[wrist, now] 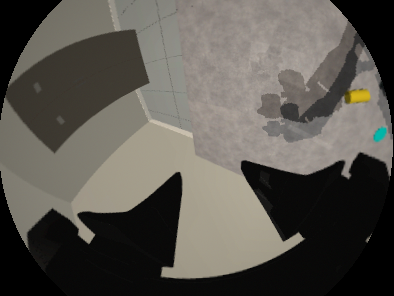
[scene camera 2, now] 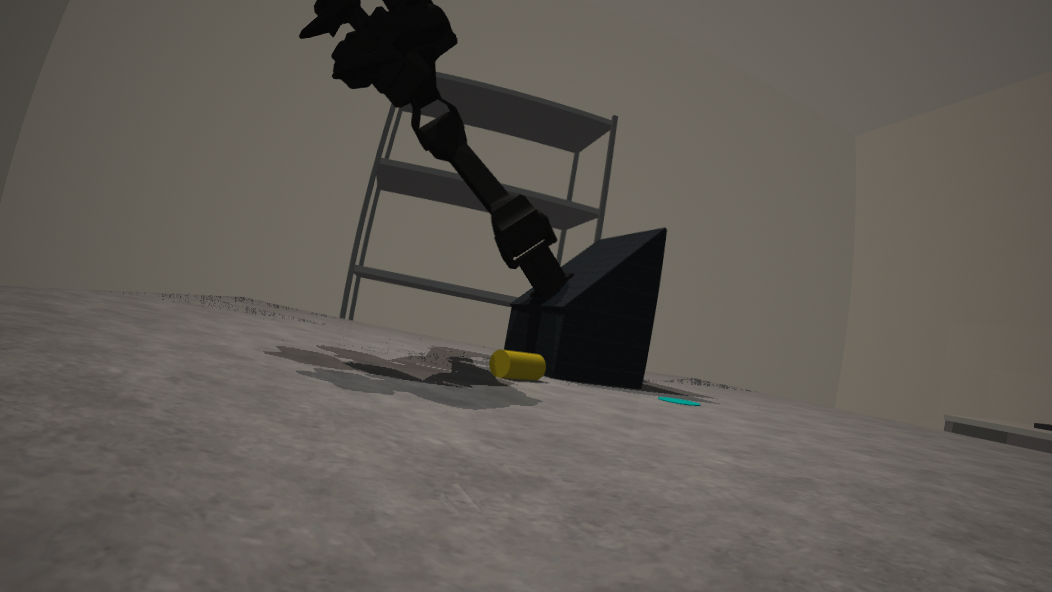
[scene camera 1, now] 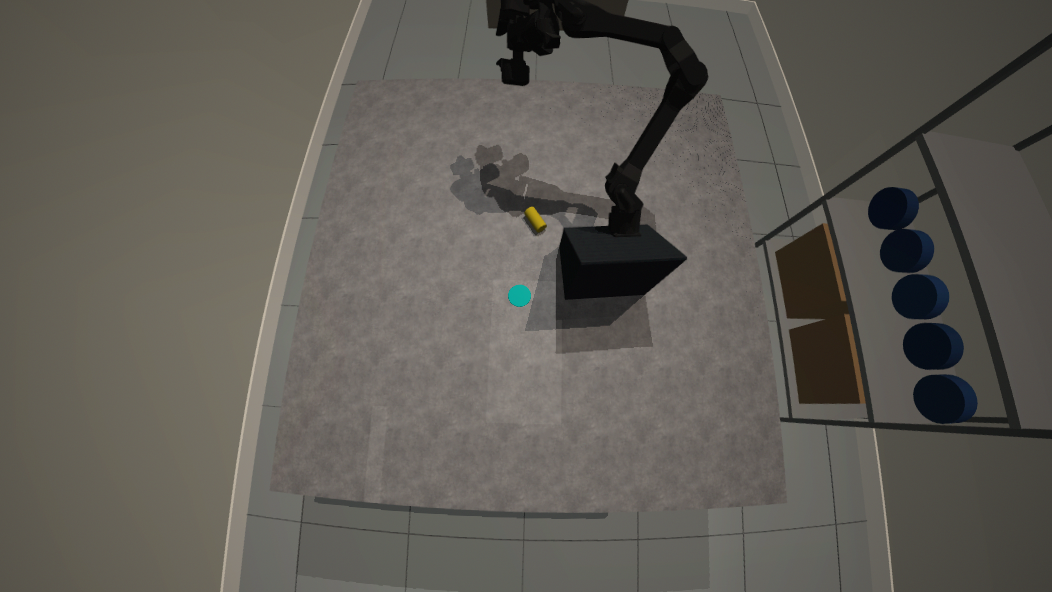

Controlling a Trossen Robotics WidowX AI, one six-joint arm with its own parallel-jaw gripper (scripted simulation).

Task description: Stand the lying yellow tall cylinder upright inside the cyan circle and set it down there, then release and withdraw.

Labels:
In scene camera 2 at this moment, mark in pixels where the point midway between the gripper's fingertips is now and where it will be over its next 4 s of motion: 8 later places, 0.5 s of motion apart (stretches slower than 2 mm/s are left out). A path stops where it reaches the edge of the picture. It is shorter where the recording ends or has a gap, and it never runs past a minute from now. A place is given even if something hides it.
My gripper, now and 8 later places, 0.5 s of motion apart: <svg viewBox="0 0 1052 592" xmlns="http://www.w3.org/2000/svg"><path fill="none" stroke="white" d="M316 54L399 122L479 202L519 260L524 281L510 353L509 358L520 328L524 289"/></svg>

